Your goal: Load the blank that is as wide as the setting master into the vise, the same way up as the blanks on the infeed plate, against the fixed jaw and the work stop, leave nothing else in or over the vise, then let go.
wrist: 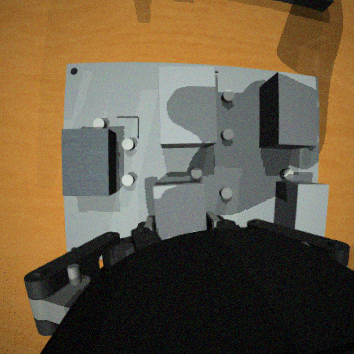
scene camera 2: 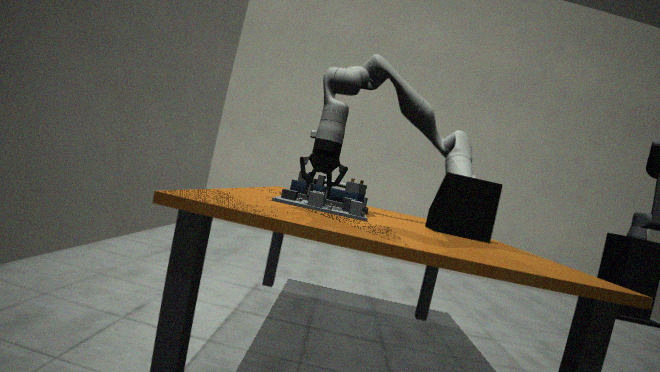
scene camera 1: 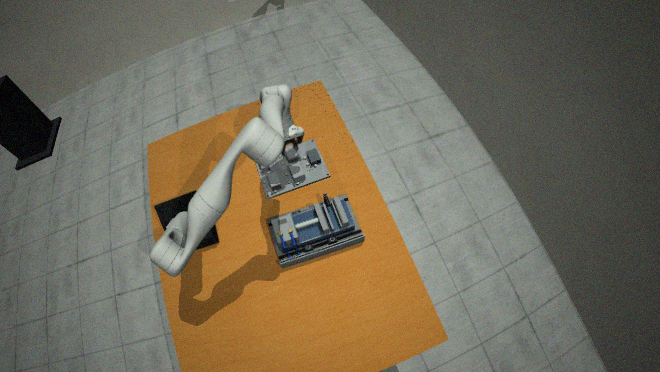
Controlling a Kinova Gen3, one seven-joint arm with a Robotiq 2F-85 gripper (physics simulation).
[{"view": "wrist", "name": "my gripper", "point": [179, 224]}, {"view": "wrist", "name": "grey infeed plate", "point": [104, 90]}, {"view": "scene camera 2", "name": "my gripper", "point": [315, 198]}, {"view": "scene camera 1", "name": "grey infeed plate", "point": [313, 174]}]
